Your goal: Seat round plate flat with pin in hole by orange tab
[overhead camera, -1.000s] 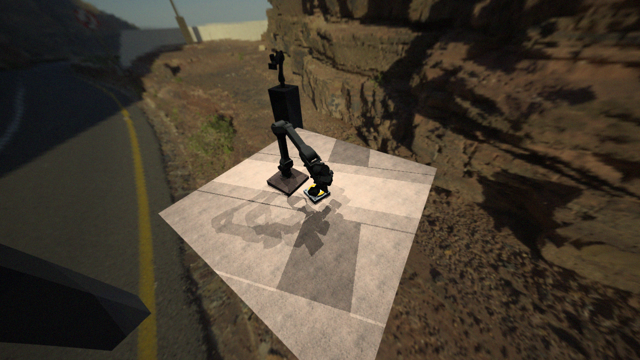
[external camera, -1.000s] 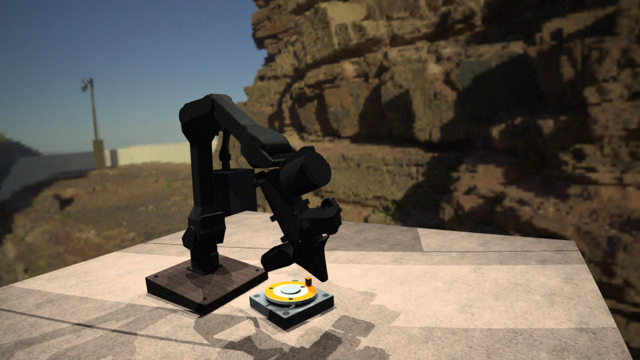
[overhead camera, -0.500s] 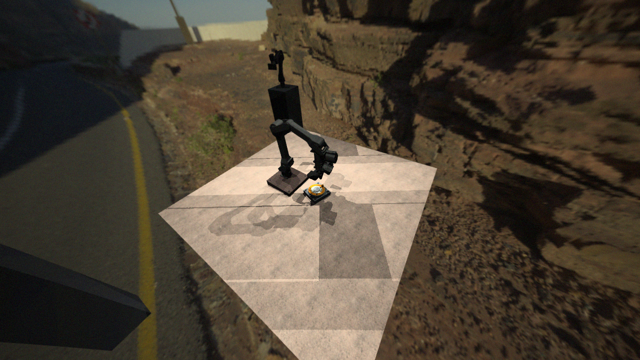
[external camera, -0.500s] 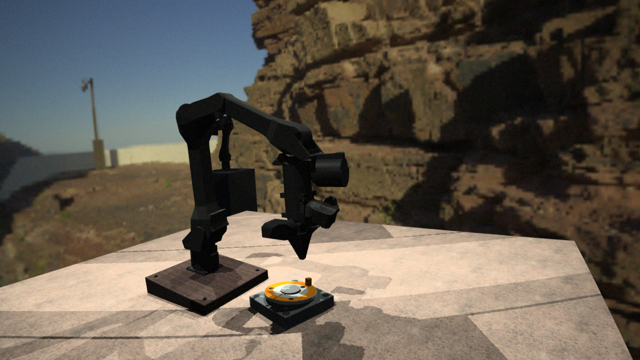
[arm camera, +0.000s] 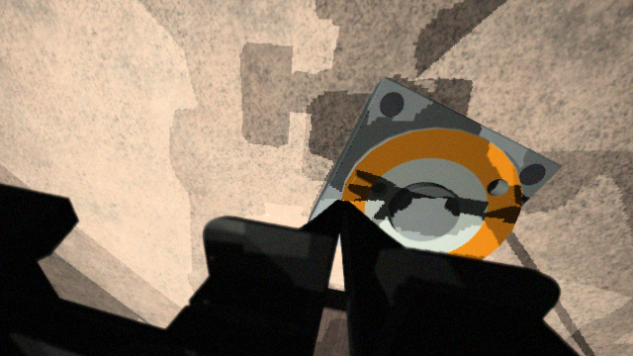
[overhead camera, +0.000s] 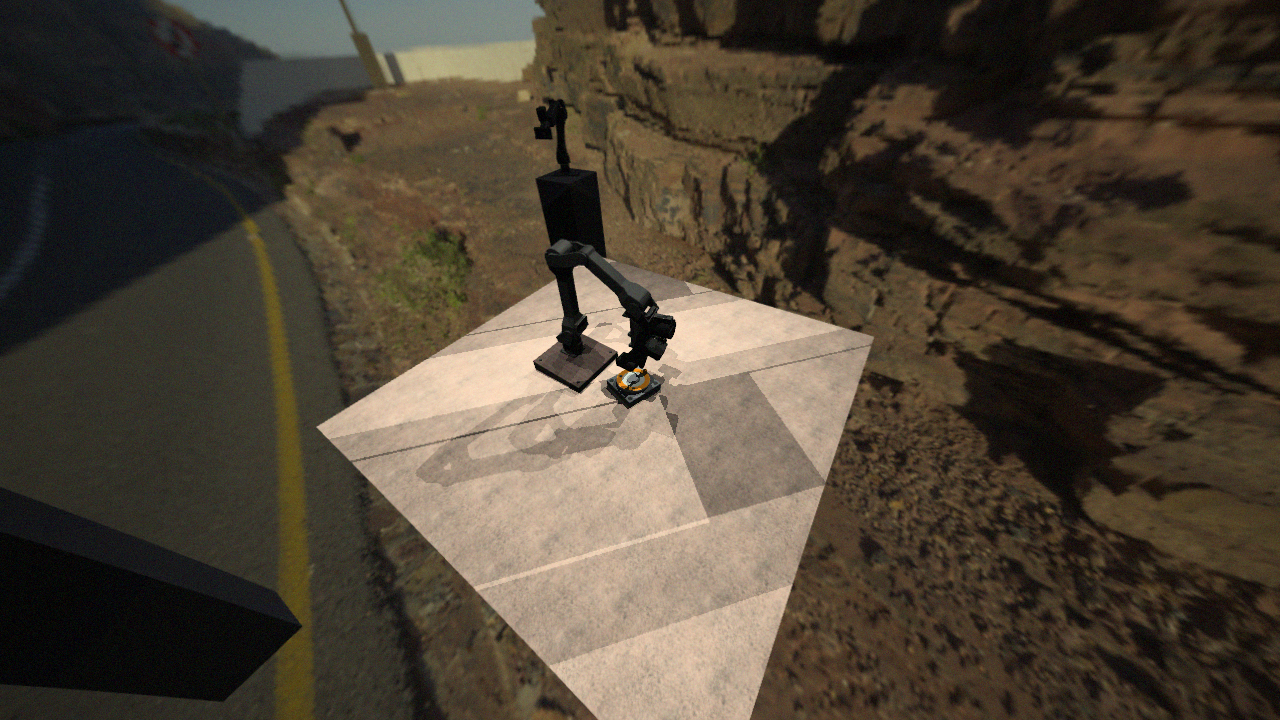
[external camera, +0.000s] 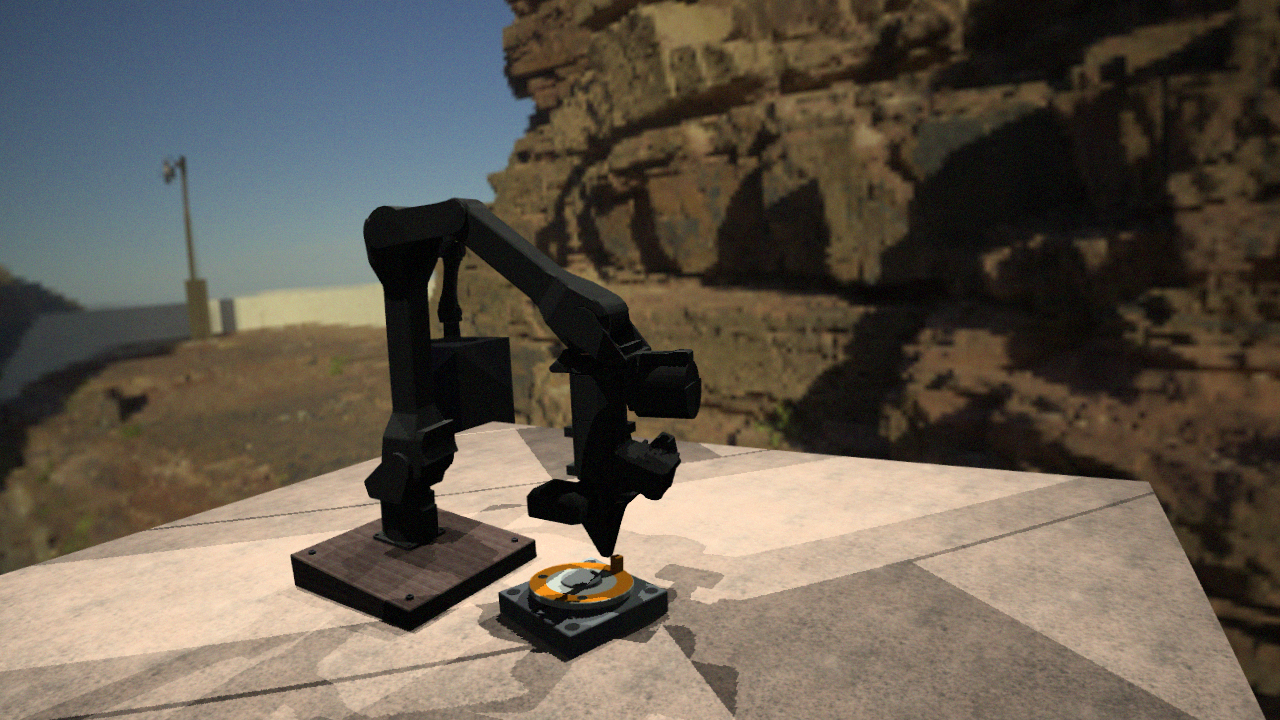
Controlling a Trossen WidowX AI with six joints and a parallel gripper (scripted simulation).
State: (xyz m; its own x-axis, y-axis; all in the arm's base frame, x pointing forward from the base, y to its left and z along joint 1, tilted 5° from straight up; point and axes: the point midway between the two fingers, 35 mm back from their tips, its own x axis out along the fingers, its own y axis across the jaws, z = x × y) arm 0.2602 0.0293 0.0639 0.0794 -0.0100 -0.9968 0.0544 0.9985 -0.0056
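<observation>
My gripper tip is 10 mm short of the round plate, 30 mm to the left of it and 10 mm above it.
</observation>
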